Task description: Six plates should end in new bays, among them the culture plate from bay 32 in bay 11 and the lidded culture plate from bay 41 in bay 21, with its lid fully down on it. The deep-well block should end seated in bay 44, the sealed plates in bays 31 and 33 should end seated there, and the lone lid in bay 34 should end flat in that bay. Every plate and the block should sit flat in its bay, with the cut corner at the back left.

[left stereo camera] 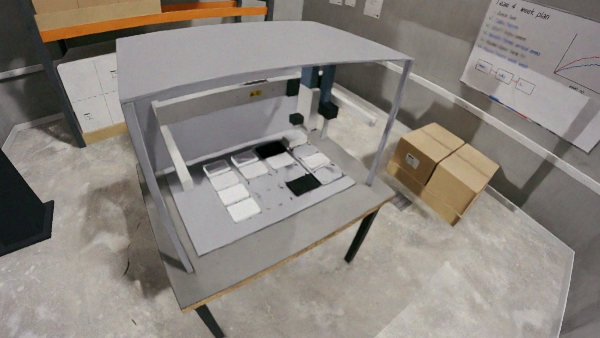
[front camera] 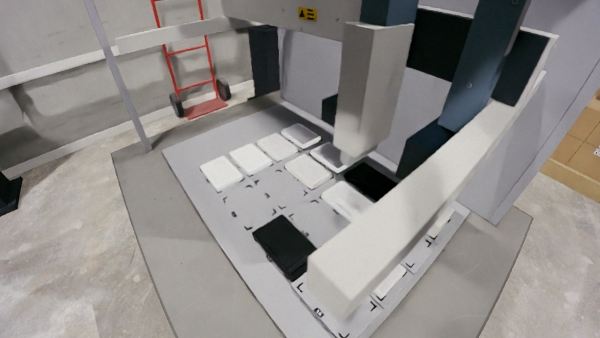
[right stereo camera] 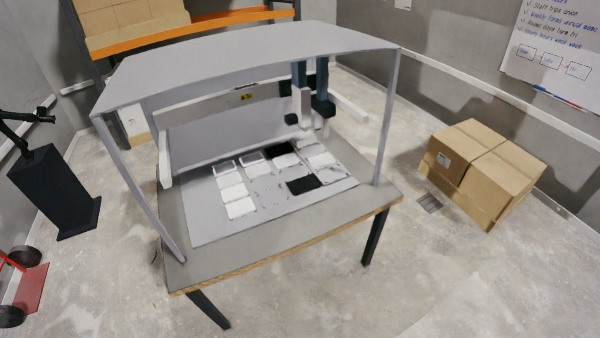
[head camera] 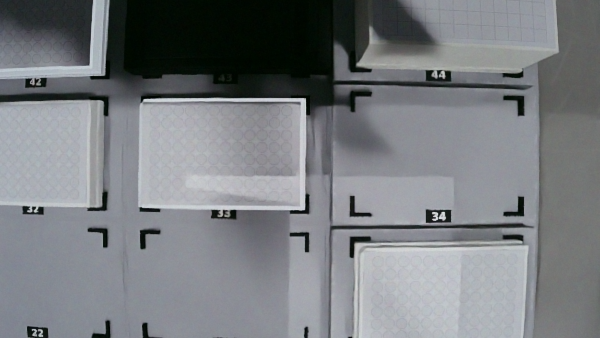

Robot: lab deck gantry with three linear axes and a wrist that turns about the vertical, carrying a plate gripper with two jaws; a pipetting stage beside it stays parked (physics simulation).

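Seen in the pictures: gripper, fingertip midpoint: [left stereo camera: 318,133] [right stereo camera: 321,133]; robot's base, link origin: [left stereo camera: 235,223] [front camera: 201,169] [right stereo camera: 230,220].
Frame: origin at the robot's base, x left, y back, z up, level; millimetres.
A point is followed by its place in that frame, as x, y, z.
White plates stand in bay 11 [front camera: 221,173] @[39, -78, 17] [left stereo camera: 244,210] @[32, -62, 17] [right stereo camera: 240,207] @[38, -65, 16], bay 21 [front camera: 251,158] @[148, -76, 17] [left stereo camera: 233,194] @[142, -61, 17] [right stereo camera: 233,193] @[140, -59, 16] and bay 31 [front camera: 277,146] @[252, -75, 14] [left stereo camera: 224,181] @[244, -59, 15]. Lid details are too small to tell. The plate in bay 33 [head camera: 222,145] @[263, -394, 14] [front camera: 347,200] @[252, -393, 14] [left stereo camera: 280,160] @[250, -389, 14] lies flat. The tall white deep-well block [head camera: 457,25] @[336, -549, 56] [left stereo camera: 295,136] @[355, -555, 57] stands in bay 44. Bay 34 [head camera: 435,150] @[260, -553, 14] shows bare deck; no lid can be made out there. My gripper [left stereo camera: 323,134] @[200, -581, 160] [right stereo camera: 322,133] @[200, -581, 160] hangs above the deck's right rear and looks open, carrying no visible plate; its jaws are hidden in the front view.
Black boxes stand in bay 43 [head camera: 225,35] @[342, -397, 24] [front camera: 371,181] @[352, -395, 23] and bay 13 [front camera: 285,245] @[38, -400, 23] [left stereo camera: 303,184] @[33, -382, 24]. Other pale plates occupy bays 41 [front camera: 301,135] @[358, -76, 14], 42 [front camera: 327,156] @[344, -223, 14], 32 [front camera: 308,170] @[252, -235, 14] [head camera: 45,152] @[257, -252, 14] and 24 [head camera: 440,290] @[160, -552, 29]. The gantry's white side beam [front camera: 400,215] @[-26, -622, 400] hides the right column in front view.
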